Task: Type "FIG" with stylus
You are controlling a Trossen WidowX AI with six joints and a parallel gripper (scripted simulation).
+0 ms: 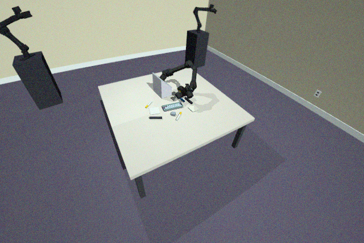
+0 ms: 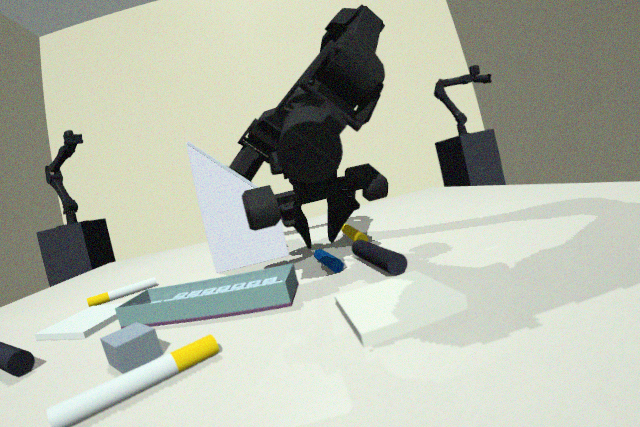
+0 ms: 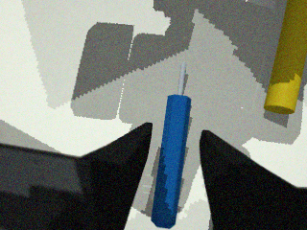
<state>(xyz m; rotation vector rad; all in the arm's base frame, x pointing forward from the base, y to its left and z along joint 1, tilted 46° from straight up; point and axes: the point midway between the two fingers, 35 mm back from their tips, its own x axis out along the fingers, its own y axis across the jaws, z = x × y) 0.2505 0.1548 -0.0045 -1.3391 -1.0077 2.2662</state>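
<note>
Right now the blue stylus is 10 mm behind my gripper tip and 20 mm below it. From my gripper tip the other things lie so: F key: 50 mm ahead, 180 mm to the right, 20 mm below; then grey cube: 180 mm ahead, 210 mm to the right, 20 mm below.
</note>
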